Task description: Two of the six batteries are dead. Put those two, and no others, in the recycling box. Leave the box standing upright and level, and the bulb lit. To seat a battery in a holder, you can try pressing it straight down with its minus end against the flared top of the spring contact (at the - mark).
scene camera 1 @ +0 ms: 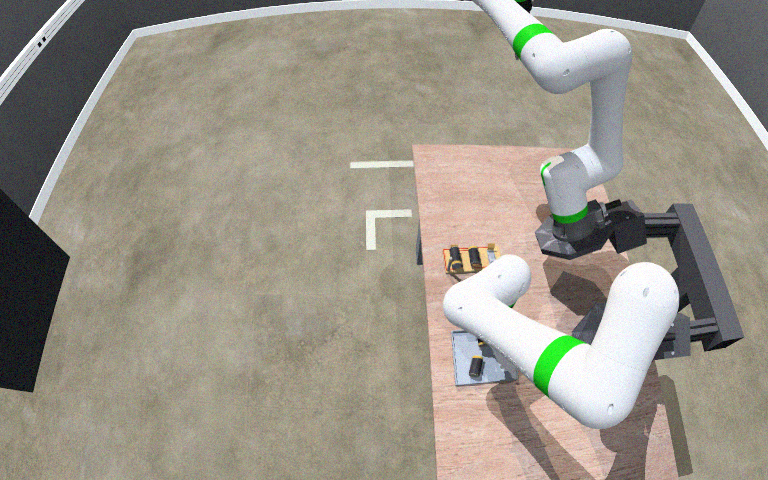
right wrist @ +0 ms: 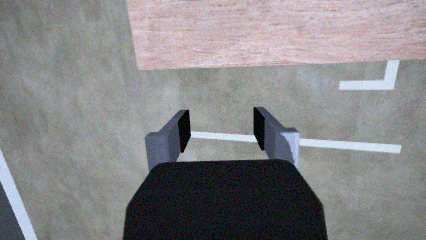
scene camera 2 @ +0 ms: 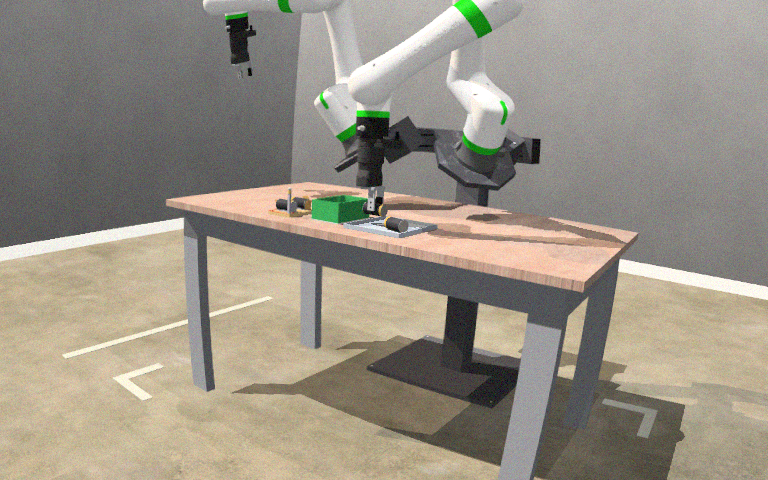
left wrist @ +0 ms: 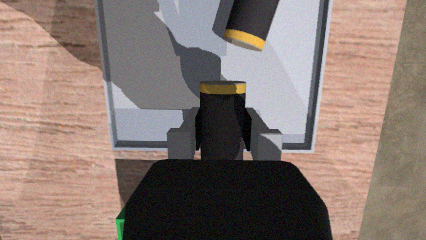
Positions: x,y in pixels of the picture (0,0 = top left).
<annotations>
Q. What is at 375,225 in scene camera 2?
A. A grey tray.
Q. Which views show the grey tray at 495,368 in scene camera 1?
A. Scene camera 1, scene camera 2 and the left wrist view only.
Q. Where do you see a grey tray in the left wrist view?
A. At 152,65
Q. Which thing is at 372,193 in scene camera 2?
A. My left gripper.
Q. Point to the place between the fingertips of my right gripper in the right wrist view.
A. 221,121
</annotations>
